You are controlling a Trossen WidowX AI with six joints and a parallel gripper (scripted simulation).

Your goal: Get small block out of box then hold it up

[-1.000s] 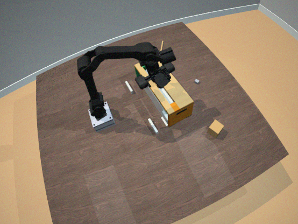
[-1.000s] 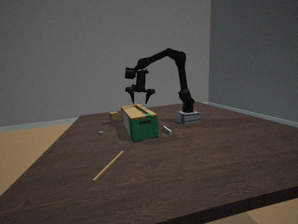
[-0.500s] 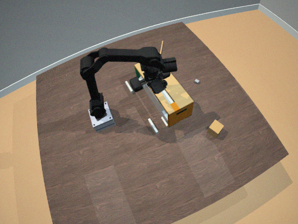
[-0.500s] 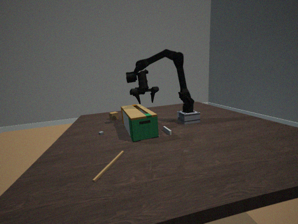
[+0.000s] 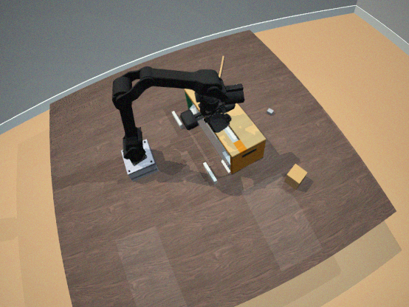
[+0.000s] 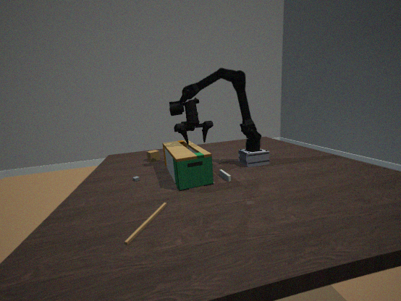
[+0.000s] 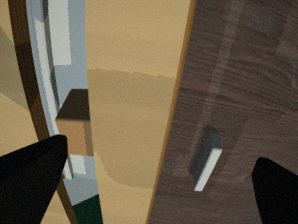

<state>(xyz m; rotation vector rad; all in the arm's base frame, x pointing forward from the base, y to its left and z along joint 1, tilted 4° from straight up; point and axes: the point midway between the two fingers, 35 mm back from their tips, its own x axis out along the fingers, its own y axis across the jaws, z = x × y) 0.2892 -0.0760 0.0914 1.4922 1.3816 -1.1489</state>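
Right now my gripper tip is 7 cm above the long tan box, 3 cm short of it and 1 cm to the right of it. The rest, counted from my gripper tip: thin wooden stick 34 cm to the left, 30 cm ahead, 13 cm below; small tan block 5 cm below, 5 cm ahead, 3 cm to the left.
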